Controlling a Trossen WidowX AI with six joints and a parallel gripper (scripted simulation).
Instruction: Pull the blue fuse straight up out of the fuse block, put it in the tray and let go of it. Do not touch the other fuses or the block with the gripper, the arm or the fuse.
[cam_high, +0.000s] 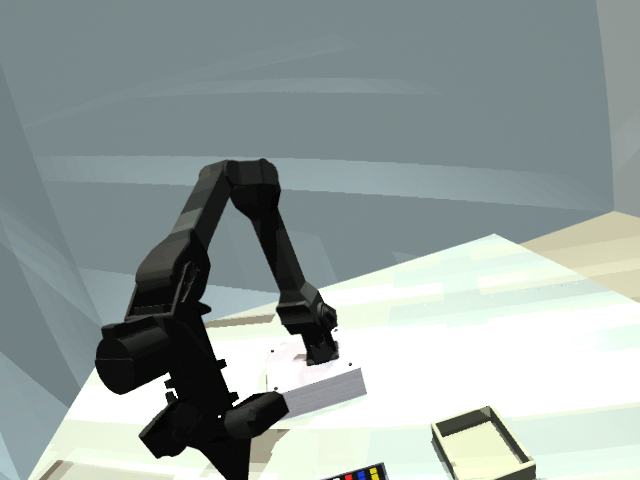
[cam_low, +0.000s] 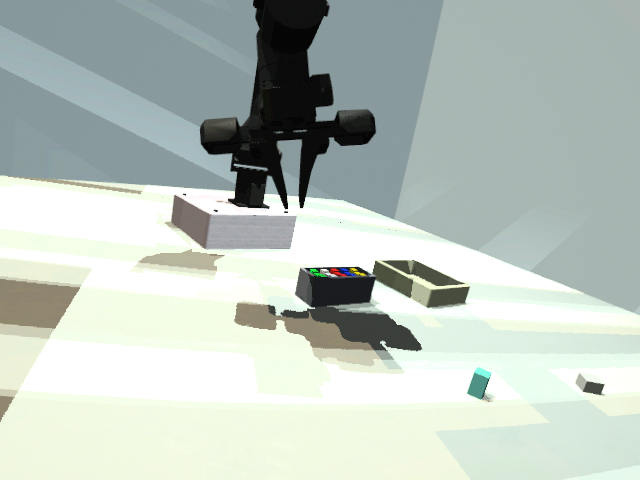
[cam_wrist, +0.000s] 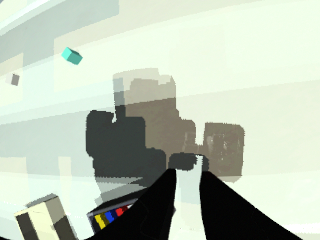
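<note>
My gripper tip is 130 mm to the right of the blue fuse, 110 mm above it and 50 mm past it. From my gripper tip the other things lie so: teal block 190 mm ahead, 140 mm to the left, 120 mm below; grey block 310 mm to the left, 240 mm ahead, 130 mm below.
</note>
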